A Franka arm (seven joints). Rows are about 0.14 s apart.
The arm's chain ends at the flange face. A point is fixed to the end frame.
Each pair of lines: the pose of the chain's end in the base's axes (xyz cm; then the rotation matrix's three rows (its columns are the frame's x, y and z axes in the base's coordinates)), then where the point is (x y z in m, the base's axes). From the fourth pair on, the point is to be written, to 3 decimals.
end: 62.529 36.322 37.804; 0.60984 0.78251 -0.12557; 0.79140 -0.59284 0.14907; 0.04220 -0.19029 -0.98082
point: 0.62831 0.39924 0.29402
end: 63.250 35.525 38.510; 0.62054 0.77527 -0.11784; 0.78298 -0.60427 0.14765; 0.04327 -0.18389 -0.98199
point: 0.63651 0.39095 0.30099
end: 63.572 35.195 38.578; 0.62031 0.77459 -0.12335; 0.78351 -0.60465 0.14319; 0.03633 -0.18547 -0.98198
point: 0.63924 0.38728 0.30149
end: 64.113 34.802 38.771; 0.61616 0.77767 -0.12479; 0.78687 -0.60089 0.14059; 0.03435 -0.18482 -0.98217
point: 0.644 0.383 0.303
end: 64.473 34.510 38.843; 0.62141 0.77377 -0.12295; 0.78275 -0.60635 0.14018; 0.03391 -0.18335 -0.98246
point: 0.648 0.380 0.304
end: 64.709 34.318 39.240; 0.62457 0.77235 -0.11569; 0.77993 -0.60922 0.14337; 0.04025 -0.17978 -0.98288
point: 0.651 0.378 0.308
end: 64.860 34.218 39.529; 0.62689 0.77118 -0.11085; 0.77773 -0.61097 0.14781; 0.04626 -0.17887 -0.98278
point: 0.653 0.378 0.311
